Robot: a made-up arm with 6 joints. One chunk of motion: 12 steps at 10 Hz.
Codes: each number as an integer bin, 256 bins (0 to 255) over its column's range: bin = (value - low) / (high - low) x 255, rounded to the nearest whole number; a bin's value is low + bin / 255 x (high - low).
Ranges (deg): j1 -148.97..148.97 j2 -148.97..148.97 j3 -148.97..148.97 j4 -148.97..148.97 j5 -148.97..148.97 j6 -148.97..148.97
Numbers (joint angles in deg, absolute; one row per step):
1: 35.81 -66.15 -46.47 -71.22 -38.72 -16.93
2: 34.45 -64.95 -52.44 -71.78 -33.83 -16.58
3: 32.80 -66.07 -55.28 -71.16 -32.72 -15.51
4: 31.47 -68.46 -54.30 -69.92 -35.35 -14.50
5: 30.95 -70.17 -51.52 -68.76 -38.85 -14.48
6: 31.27 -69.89 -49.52 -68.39 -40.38 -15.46
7: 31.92 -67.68 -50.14 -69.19 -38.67 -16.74
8: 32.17 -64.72 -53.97 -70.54 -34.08 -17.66
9: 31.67 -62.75 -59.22 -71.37 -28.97 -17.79
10: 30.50 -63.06 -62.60 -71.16 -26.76 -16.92
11: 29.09 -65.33 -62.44 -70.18 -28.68 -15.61
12: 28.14 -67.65 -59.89 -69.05 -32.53 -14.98
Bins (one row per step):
1: 158 71 88 67 94 113
2: 157 72 83 66 99 113
3: 156 71 80 67 99 114
4: 154 69 81 68 97 115
5: 154 67 83 69 94 115
6: 154 68 85 69 93 114
7: 155 70 85 68 94 113
8: 155 72 81 67 98 112
9: 155 74 77 66 103 112
10: 154 74 74 67 105 113
11: 152 72 74 67 103 114
12: 152 70 76 68 100 115

